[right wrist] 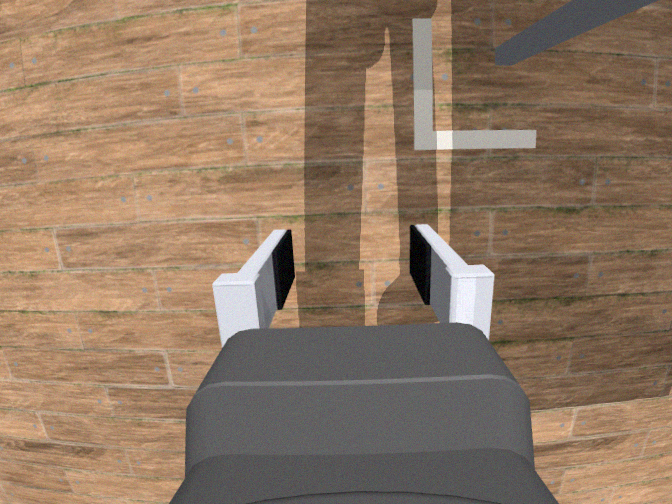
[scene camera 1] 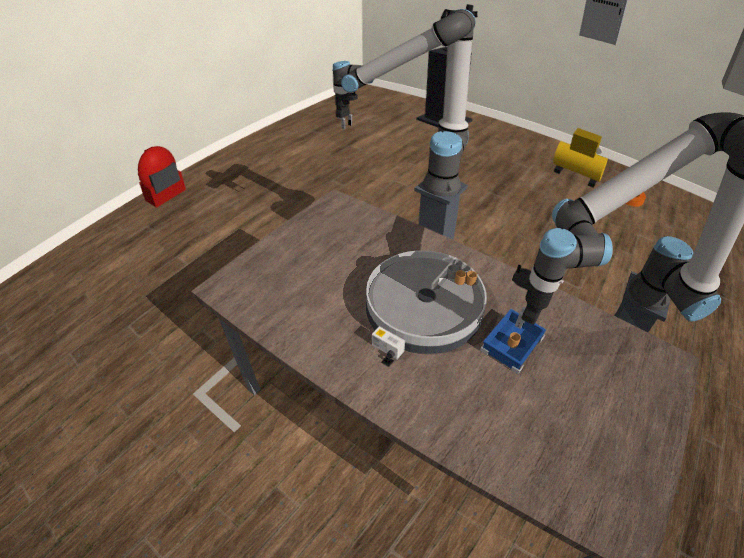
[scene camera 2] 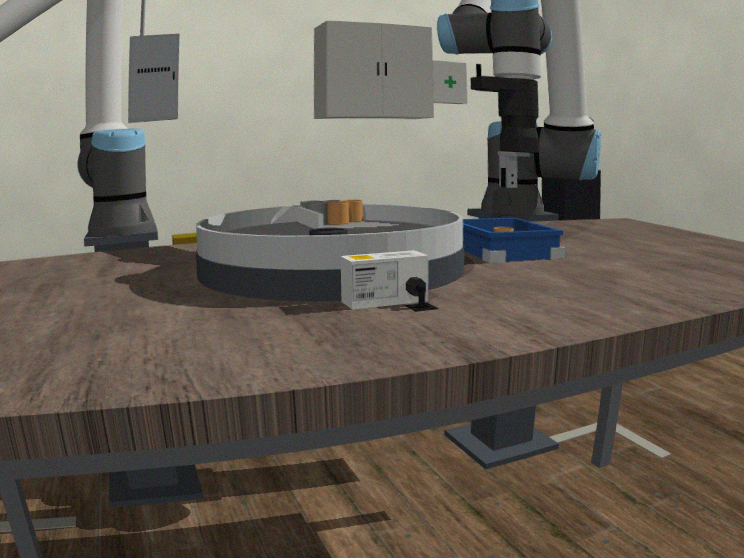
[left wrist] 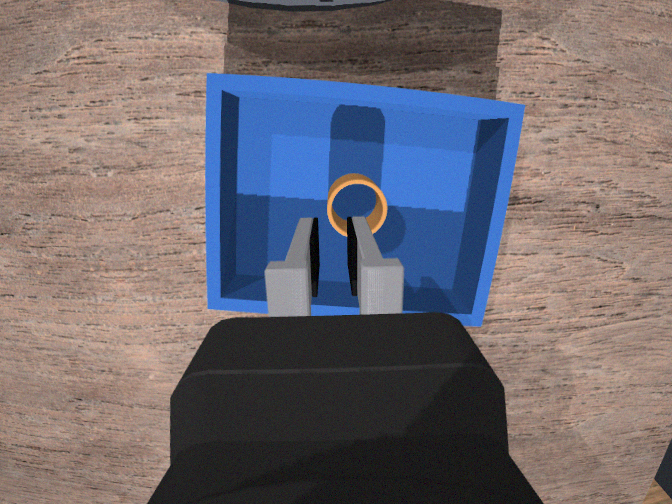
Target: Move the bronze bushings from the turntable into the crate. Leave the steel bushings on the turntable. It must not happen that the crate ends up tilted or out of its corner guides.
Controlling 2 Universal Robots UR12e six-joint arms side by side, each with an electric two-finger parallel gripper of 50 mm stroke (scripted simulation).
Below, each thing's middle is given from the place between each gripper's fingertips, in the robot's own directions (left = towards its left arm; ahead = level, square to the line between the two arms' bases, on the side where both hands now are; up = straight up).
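My left gripper (scene camera 2: 508,187) is 2 cm past the blue crate (scene camera 2: 524,243) and 11 cm above it. There is also the turntable (scene camera 1: 401,294), which from my left hand is 5 cm ahead, 34 cm to the right and 8 cm below. Going by their middles, the blue crate is the nearest to my left gripper of the things named here.
From my right hand, the turntable is 630 mm ahead, 130 mm below and 1030 mm to the left. As for the blue crate, it is 150 mm below my right hand, 570 mm ahead of it and 1370 mm to the left of it.
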